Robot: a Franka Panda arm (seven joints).
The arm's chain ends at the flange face. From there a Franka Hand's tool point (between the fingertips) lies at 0.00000 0.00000 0.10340 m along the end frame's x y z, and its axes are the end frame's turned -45 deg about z.
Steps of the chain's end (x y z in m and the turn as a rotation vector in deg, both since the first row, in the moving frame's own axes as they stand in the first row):
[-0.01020, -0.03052, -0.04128, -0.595, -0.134, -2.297]
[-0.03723, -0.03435, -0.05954, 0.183, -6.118, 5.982]
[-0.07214, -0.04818, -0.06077, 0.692, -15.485, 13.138]
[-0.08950, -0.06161, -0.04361, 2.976, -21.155, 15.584]
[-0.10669, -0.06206, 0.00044, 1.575, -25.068, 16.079]
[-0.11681, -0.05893, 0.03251, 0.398, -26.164, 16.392]
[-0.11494, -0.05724, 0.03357, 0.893, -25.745, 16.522]
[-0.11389, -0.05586, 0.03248, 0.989, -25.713, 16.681]
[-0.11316, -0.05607, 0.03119, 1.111, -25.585, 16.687]
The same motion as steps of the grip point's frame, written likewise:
[0.01345, -0.02819, -0.04129, -0.326, -0.515, -2.297]
[-0.00916, -0.05902, -0.06013, 4.455, -4.197, 5.982]
[-0.03308, -0.10743, -0.06451, 11.439, -10.460, 13.138]
[-0.03799, -0.13966, -0.05067, 17.063, -12.854, 15.584]
[-0.05554, -0.15592, -0.00927, 18.839, -16.612, 16.079]
[-0.06751, -0.16114, 0.02199, 18.782, -18.219, 16.392]
[-0.06624, -0.15861, 0.02337, 18.836, -17.573, 16.522]
[-0.06626, -0.15699, 0.02230, 18.881, -17.483, 16.681]
[-0.06530, -0.15658, 0.02110, 18.877, -17.306, 16.687]

